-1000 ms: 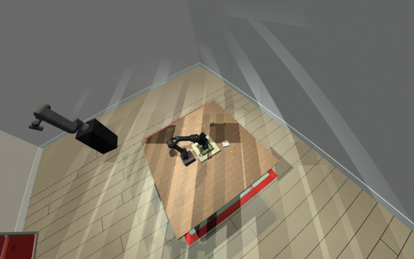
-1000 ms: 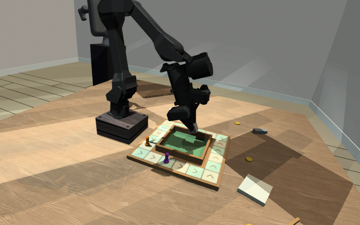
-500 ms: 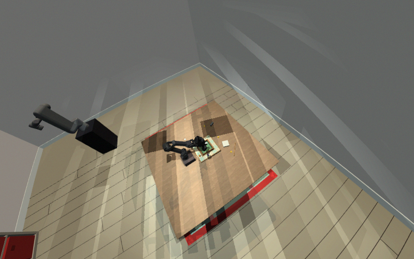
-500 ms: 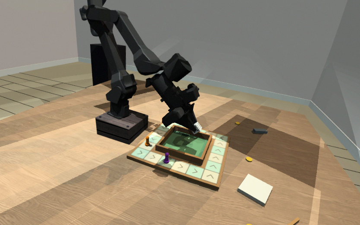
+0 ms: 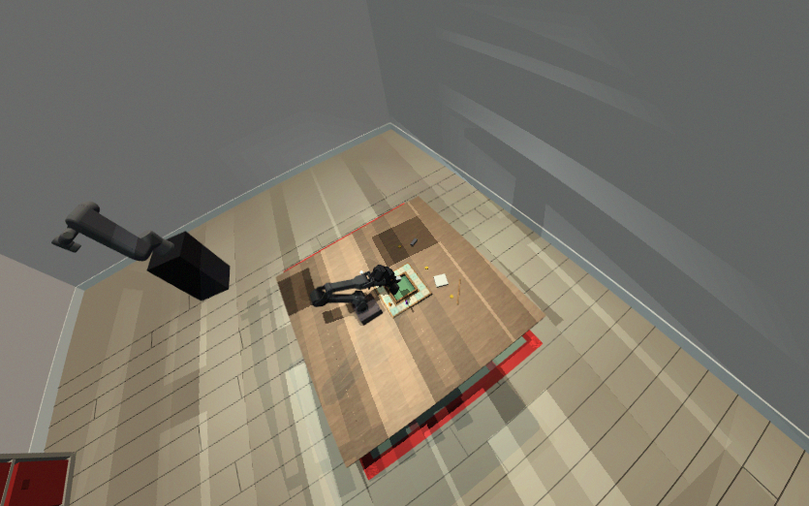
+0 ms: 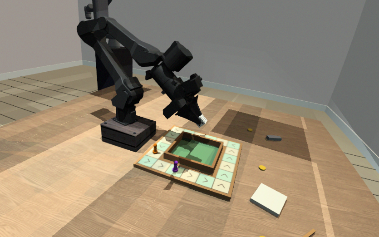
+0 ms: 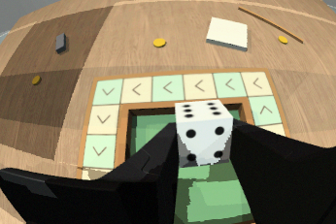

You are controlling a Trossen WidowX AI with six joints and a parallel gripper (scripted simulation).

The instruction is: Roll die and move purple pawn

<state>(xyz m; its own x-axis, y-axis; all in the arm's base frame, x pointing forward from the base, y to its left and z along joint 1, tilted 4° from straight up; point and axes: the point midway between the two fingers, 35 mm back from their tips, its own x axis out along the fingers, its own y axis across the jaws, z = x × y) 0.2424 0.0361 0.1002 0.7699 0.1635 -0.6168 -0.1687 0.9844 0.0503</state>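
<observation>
Right now my gripper tip is right at the white die. From my gripper tip the other things lie so: purple pawn 120 mm to the right, 100 mm below, 10 mm behind; green tray 120 mm below, 10 mm behind; orange pawn 110 mm behind, 100 mm below, 80 mm to the right.
</observation>
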